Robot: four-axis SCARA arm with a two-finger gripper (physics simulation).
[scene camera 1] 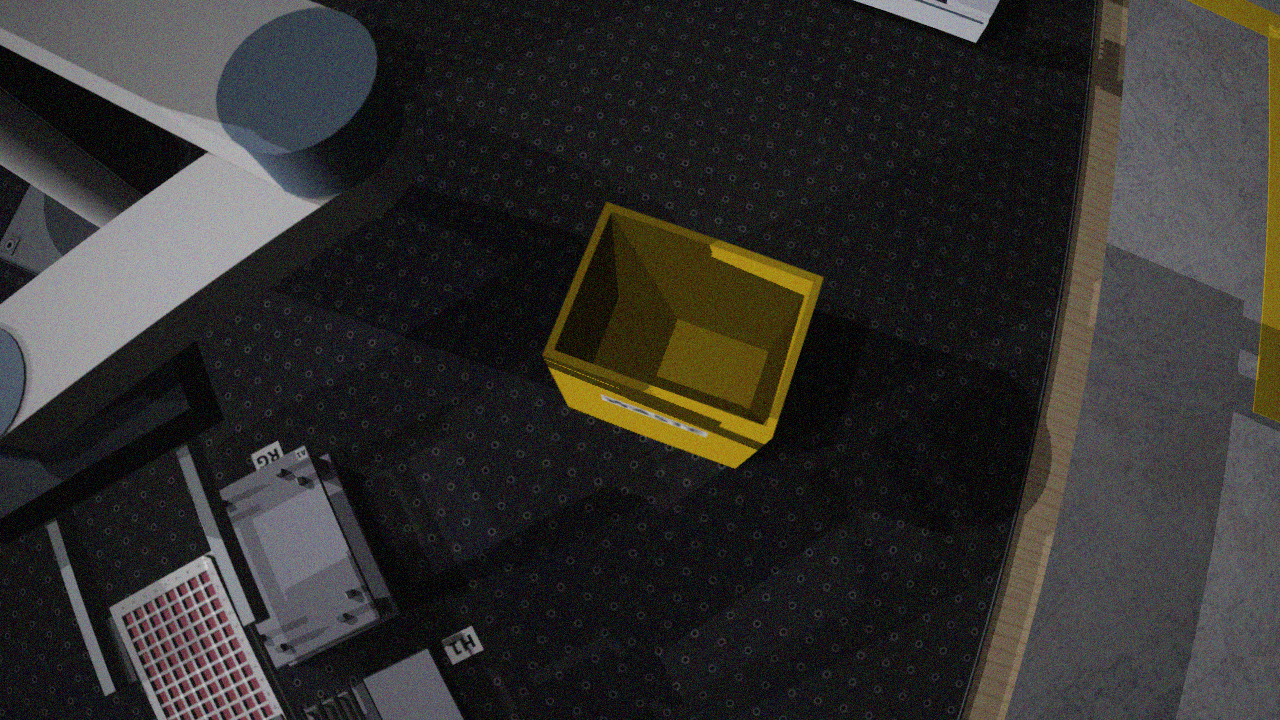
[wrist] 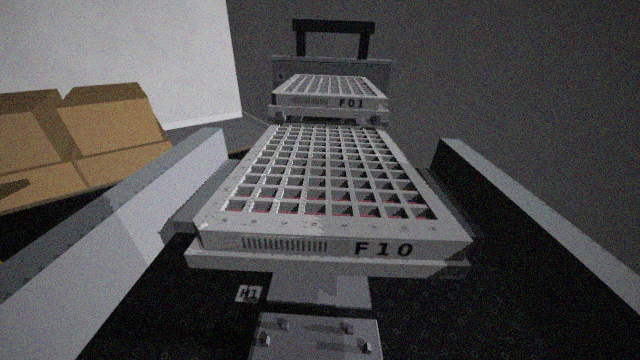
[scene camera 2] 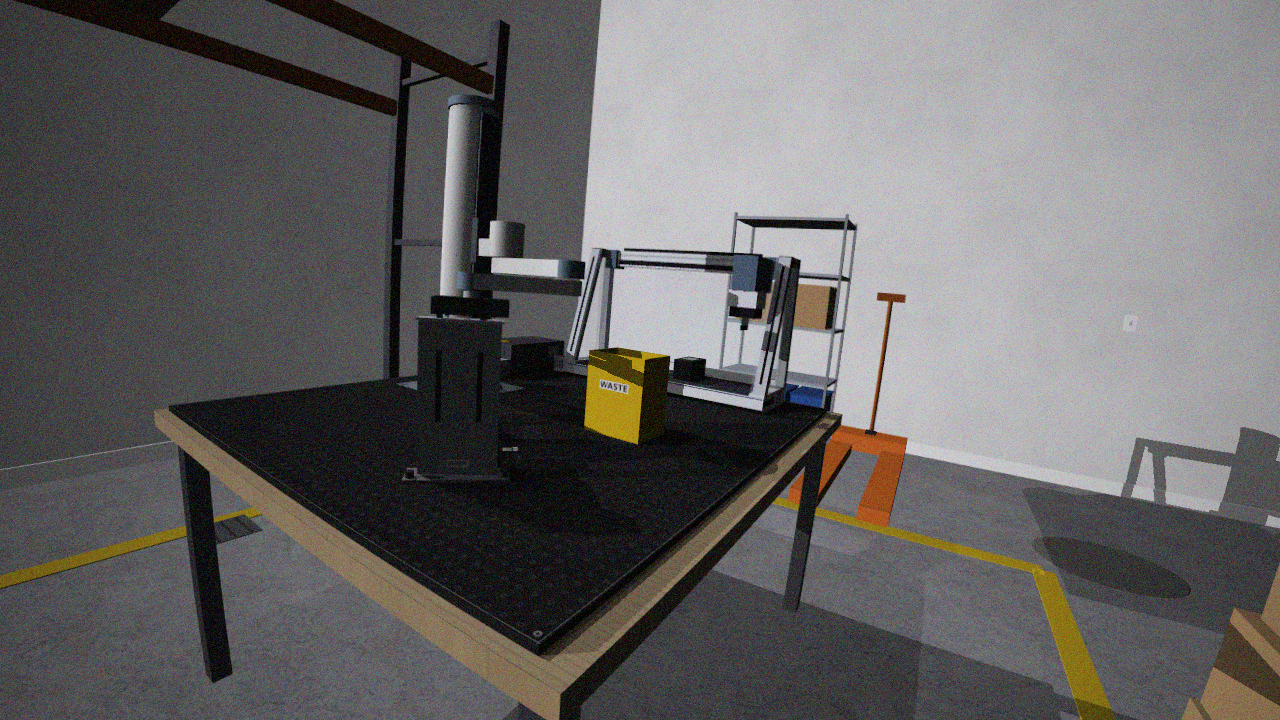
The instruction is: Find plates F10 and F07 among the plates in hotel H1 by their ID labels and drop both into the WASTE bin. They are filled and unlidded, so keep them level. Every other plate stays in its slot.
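Frame: origin at the arm's base, x ahead, y left, z up, level; centimetres.
Seen in the pictures: gripper, fingertip midpoint: (scene camera 1: 186, 657) (wrist: 329, 152); arm's base, origin of the base link: (scene camera 1: 143, 178).
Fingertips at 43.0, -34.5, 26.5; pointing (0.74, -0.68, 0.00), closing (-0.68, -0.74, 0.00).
Offsets run from my fingertips to a thing's top centre, as dx, dy, dz.
Plate F10 @[+0.8, -0.6, -0.1] (wrist: 320, 227) (scene camera 1: 198, 626), white with reddish wells, is between the fingers of my gripper (wrist: 329, 152) (scene camera 1: 179, 653). The gripper is shut on it; it looks level and stands out in front of hotel H1 (wrist: 382, 70) (scene camera 2: 459, 385) (scene camera 1: 416, 689). Plate F01 @[+9.2, -8.3, +1.4] (wrist: 327, 101) sits in an upper slot of the hotel, behind F10. Plate F07 does not show in the wrist view. The yellow WASTE bin @[+21.6, +31.9, -5.2] (scene camera 1: 581, 389) (scene camera 2: 613, 411) stands upright and open on the table; its visible inside holds no plate. The hotel hides the fingers in scene camera 2.
A grey nest with pins, RG @[-4.7, +4.5, -18.2] (scene camera 1: 299, 559) (wrist: 315, 340), lies beside the hotel, near the held plate. The white arm (scene camera 1: 170, 259) (scene camera 2: 532, 266) reaches over the table. A gantry machine (scene camera 2: 783, 331) stands beyond the bin. The wooden table edge (scene camera 1: 1065, 358) runs past the bin.
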